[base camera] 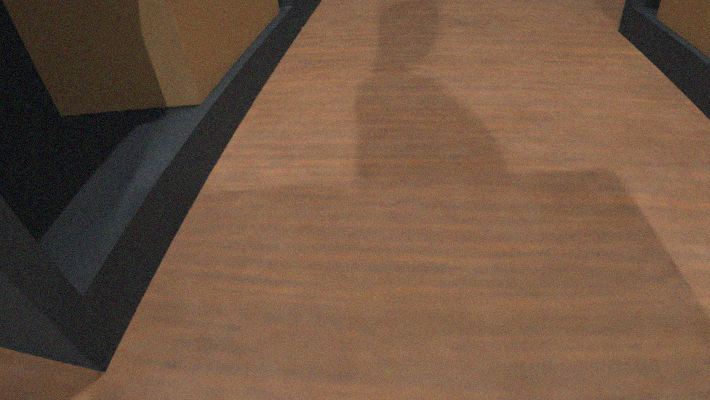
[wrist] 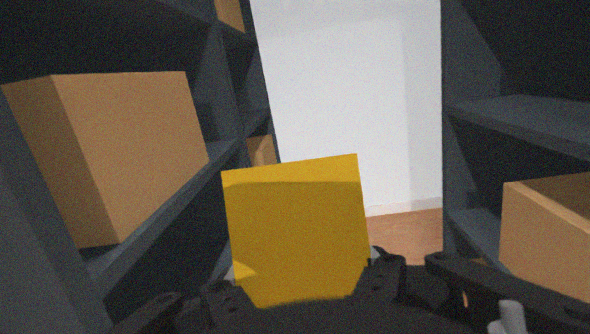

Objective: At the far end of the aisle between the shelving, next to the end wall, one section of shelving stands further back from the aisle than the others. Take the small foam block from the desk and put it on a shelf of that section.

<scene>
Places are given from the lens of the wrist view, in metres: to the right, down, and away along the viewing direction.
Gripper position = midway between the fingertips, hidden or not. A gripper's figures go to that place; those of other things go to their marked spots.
my gripper (wrist: 303, 265): 0.01, 0.06, 0.16
yellow foam block (wrist: 297, 230): 0.00, 0.03, 0.13
</scene>
